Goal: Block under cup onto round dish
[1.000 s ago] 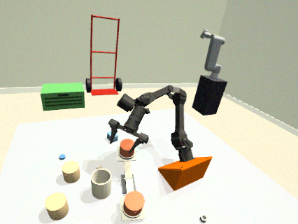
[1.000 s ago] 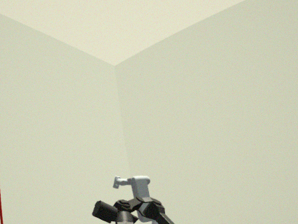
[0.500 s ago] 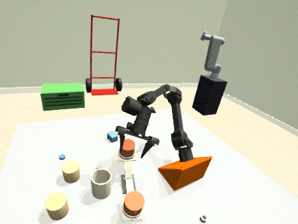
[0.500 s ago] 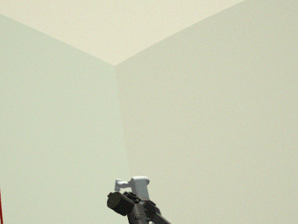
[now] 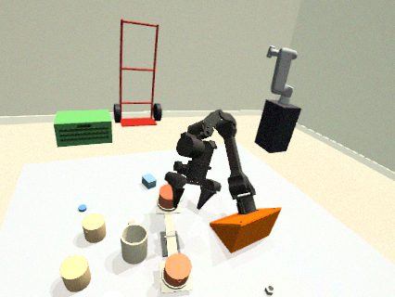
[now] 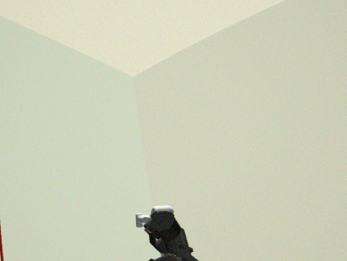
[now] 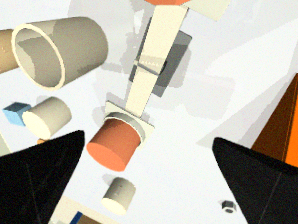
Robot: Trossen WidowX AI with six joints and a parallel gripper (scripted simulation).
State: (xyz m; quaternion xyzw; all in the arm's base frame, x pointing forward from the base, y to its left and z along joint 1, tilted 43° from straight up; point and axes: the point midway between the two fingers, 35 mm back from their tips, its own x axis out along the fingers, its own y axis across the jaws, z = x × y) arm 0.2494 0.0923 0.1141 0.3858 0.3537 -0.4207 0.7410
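Right now the orange cup is 8 cm ahead of my gripper tip, 15 cm to the left of it and 9 cm below it. Also, from my gripper tip: beige mug 16 cm ahead, 11 cm below; then pale round dish 4 cm behind, 23 cm to the right, 15 cm below; then white block 7 cm ahead, 13 cm to the left, 11 cm below.
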